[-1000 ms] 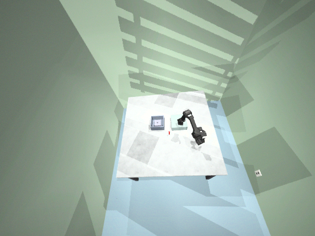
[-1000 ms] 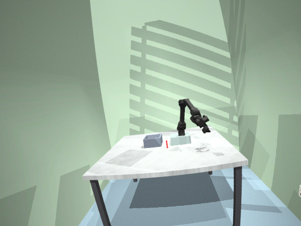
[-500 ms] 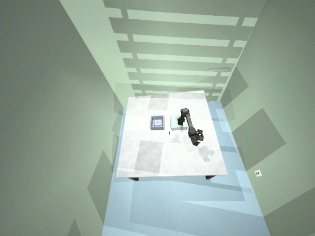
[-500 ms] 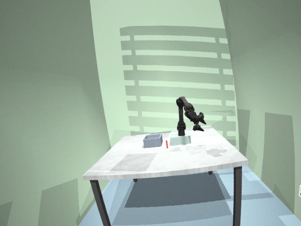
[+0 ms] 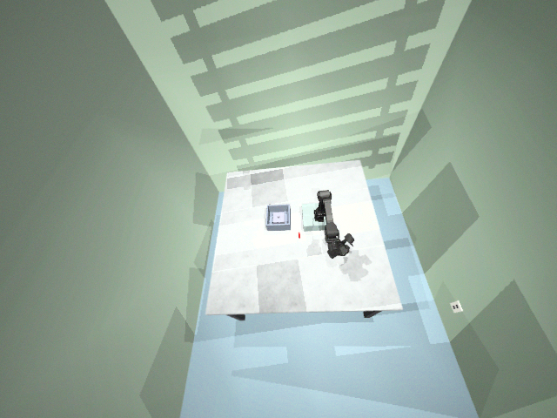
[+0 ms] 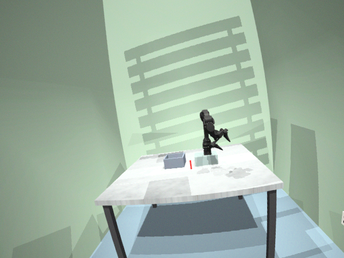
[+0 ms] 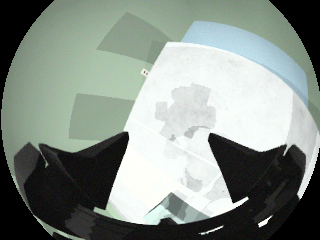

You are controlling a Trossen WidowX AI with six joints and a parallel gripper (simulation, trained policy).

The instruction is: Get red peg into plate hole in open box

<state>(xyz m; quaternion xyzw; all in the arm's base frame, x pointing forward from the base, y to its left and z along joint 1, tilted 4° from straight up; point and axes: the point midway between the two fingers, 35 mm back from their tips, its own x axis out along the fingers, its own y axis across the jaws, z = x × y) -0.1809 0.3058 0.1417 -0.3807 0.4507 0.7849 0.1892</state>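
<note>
Right now my gripper tip is 340 mm short of the red peg, 180 mm above it and 150 mm to the left of it. The rest, counted from my gripper tip: grey box (530 mm ahead, 280 mm to the right, 190 mm below); then plate (530 mm ahead, 280 mm to the right, 170 mm below).
</note>
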